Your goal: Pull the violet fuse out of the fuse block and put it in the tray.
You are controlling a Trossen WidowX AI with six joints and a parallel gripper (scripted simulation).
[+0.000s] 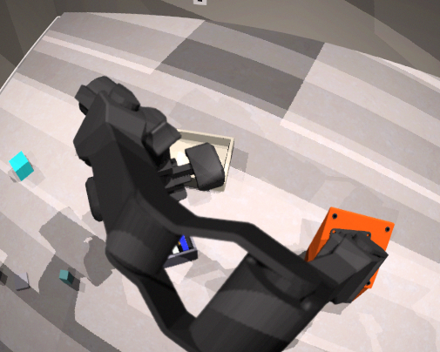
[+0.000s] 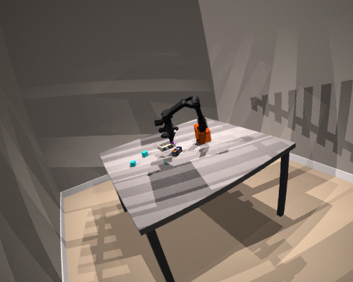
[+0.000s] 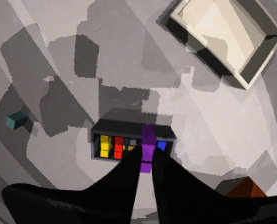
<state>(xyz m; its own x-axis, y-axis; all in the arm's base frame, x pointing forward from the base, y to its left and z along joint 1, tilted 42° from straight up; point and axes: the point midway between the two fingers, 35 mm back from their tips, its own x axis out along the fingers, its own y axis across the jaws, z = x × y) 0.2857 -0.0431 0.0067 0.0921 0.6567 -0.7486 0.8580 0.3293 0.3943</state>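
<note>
Now: gripper tip 2 cm past the cream tray, 16 cm to the left of it and 10 cm above it. The rest, counted from my gripper tip: violet fuse 1 cm below; then blue fuse 4 cm behind, 2 cm to the left, 7 cm below.
</note>
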